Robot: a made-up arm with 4 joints.
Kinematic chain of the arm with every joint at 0, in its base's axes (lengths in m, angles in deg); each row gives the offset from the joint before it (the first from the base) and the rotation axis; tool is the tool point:
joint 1: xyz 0 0 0.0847 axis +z
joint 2: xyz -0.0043 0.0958 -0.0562 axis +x
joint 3: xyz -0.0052 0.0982 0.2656 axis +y
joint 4: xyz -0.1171 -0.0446 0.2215 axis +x
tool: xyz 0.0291 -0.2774 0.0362
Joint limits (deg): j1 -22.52..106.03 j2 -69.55..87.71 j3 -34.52..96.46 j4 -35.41..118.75
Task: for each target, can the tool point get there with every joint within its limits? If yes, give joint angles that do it. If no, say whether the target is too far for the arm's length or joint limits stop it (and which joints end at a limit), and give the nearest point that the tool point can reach.
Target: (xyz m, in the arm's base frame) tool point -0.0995 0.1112 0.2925
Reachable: yes | joints -3.49 -11.90 21.29 76.69
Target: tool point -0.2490 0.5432 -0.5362
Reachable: no: joint limits stop it (at a limit: joint 2, joint 4) | nearest point -0.1690 0.3686 -0.0270 | short by 0.544 m
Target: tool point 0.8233 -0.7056 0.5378
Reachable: no: too far | nearest point 0.4176 -0.3579 0.3073 | short by 0.582 m
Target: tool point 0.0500 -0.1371 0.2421
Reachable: yes | joints 71.66 53.76 39.46 99.17
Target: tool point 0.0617 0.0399 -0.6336
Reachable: no: joint limits stop it (at a limit: joint 2, joint 3) | nearest point 0.2481 0.1605 -0.1777 | short by 0.507 m
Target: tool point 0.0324 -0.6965 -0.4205
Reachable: no: joint limits stop it (at a limit: joint 2) | nearest point 0.0249 -0.5361 -0.1421 | short by 0.321 m
